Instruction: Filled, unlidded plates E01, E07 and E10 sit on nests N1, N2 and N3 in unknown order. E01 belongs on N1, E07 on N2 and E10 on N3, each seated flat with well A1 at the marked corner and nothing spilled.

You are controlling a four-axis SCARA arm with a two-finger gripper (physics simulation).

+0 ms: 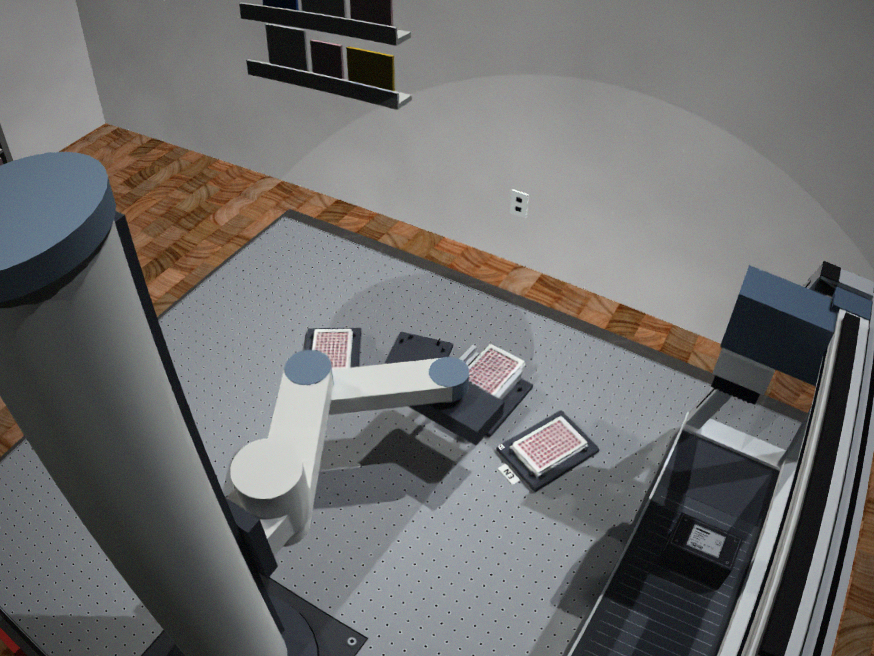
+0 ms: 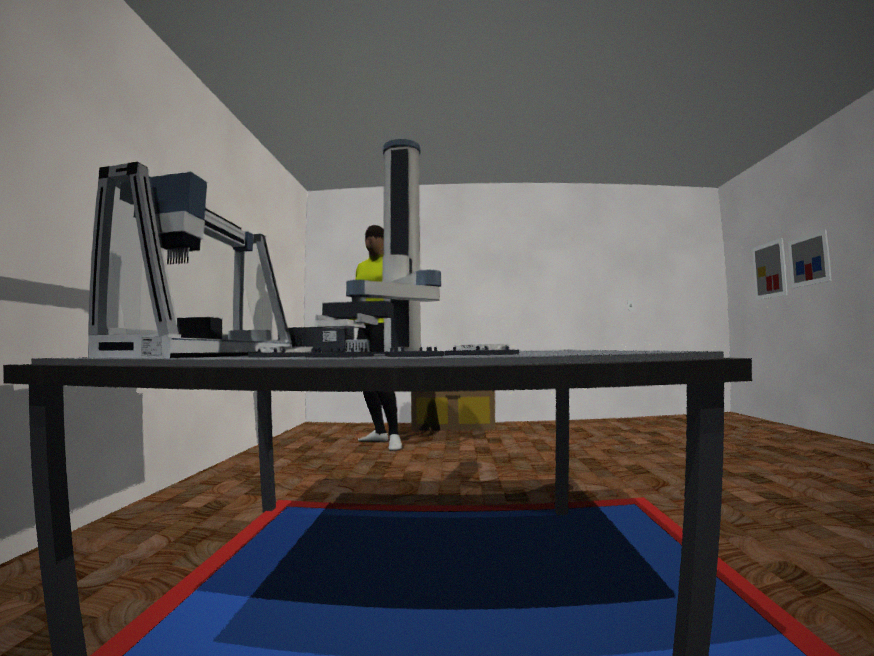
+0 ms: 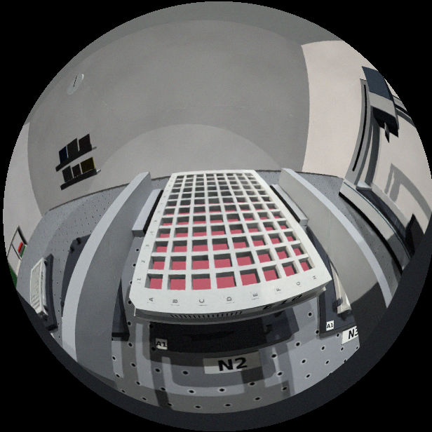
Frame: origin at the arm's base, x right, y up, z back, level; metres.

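Where they show: gripper, between the fingertips: (image 1: 497,361) (image 2: 337,318).
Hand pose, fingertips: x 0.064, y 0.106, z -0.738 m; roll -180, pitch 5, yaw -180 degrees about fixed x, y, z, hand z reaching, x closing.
Note:
Things, the pixels of their top centre, and the offset from my fingertips. "*": a spot on its surface instead.
- plate E10, centre of its top: (image 1: 490,370) (image 2: 341,321) dy -0.006, dx -0.002, dz +0.024 m
- nest N2, centre of its top: (image 1: 488,392) (image 2: 341,347) dy -0.072, dx -0.003, dz +0.024 m
- nest N3, a spot on its surface: (image 1: 534,482) * dy -0.081, dx +0.176, dz +0.169 m
- third filled plate, centre of its top: (image 1: 330,349) (image 2: 480,344) dy -0.067, dx -0.346, dz +0.096 m
- gantry with a blue head, a spot on its surface: (image 1: 776,324) * dy +0.368, dx +0.472, dz +0.040 m
- black box, a spot on its surface: (image 1: 702,550) * dy +0.027, dx +0.511, dz +0.229 m
My gripper (image 1: 496,370) (image 2: 347,321) (image 3: 217,178) is shut on plate E10 (image 1: 501,363) (image 3: 225,264), a white plate with red-filled wells. The plate is raised above nest N2 (image 1: 523,395) (image 3: 215,341) and looks about level. Its row A, column 1 corner is on the same side as that nest's A1 mark. Another filled plate (image 1: 549,444) (image 3: 341,292) sits on nest N3 (image 1: 534,482) (image 3: 327,312). A third filled plate (image 1: 331,346) (image 3: 38,285) sits on a dark nest (image 1: 357,337) at the far left, its label out of sight. Both plates' names are unreadable.
A dark nest (image 1: 417,346) without a plate lies between the far-left nest and N2, partly behind my arm (image 1: 388,384). A gantry with a blue head (image 1: 776,324) (image 2: 178,197) stands beside N3. A black box (image 1: 702,550) sits on its deck. A person (image 2: 369,269) stands behind the table.

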